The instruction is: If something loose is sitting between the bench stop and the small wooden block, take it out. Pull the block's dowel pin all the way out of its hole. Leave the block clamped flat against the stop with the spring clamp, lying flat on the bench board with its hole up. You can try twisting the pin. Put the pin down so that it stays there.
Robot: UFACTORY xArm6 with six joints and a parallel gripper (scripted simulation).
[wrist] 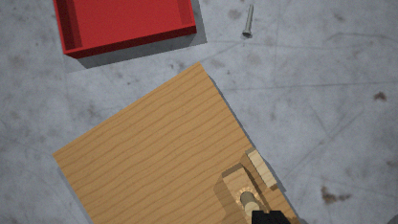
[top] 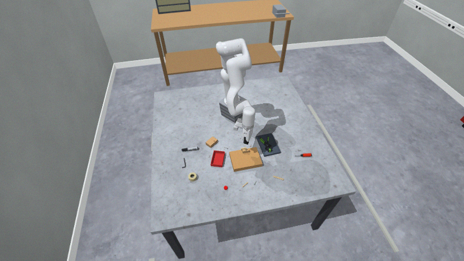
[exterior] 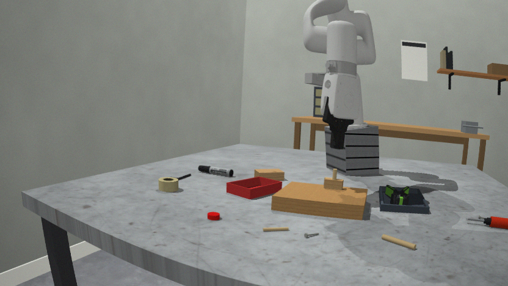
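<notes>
Now: hand 9 cm above the dowel pin. Round my hand: dark tray 18 cm to the left, 14 cm below, 7 cm behind; then bench board 12 cm below, 5 cm ahead, 1 cm to the right; then wooden block 11 cm below.
</notes>
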